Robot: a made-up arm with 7 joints.
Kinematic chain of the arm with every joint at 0, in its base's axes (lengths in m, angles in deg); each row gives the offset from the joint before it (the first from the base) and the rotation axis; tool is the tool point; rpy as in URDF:
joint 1: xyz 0 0 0.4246 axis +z
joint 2: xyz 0 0 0 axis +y
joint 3: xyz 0 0 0.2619 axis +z
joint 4: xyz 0.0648 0 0 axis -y
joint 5: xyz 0.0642 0 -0.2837 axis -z
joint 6: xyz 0 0 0 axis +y
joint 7: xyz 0.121 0 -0.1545 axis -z
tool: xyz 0 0 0 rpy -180 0 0
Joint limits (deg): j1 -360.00..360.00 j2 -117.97..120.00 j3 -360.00..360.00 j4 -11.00..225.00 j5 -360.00..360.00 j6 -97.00..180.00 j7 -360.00..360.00
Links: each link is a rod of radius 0.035 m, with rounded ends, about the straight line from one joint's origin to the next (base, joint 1, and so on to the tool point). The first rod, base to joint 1, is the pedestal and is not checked.
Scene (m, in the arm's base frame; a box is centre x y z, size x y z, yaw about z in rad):
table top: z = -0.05
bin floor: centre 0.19 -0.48 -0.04 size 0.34 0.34 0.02 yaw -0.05
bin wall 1: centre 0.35 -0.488 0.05 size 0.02 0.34 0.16 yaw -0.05
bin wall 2: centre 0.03 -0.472 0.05 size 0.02 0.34 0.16 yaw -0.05
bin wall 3: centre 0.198 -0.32 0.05 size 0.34 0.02 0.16 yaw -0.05
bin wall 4: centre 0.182 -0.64 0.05 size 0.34 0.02 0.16 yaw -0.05
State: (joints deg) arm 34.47 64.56 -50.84 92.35 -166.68 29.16 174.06
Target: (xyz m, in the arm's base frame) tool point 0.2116 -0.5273 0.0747
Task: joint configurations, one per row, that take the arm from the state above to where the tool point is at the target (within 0.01 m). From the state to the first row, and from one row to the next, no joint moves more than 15 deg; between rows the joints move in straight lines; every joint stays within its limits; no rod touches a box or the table.
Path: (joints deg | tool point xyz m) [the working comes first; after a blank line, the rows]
Joints at the target: -18.42 97.53 -55.30 99.62 -166.70 39.48 174.06
Straight joint move there: touches bin wall 1.

1: 21.69 71.21 -57.83 89.18 -167.18 28.58 174.06 | 0.5097 -0.2873 0.2381
2: 8.91 77.86 -64.81 86.00 -167.68 28.00 174.06 | 0.3753 -0.4351 0.2468
3: -3.87 84.51 -71.80 82.83 -168.18 27.42 174.06 | 0.2116 -0.5273 0.2714
4: -11.15 91.02 -63.55 91.23 -167.44 33.45 174.06 | 0.2169 -0.5367 0.1740
5: -18.42 97.53 -55.30 99.62 -166.70 39.48 174.06 | 0.2116 -0.5273 0.0747

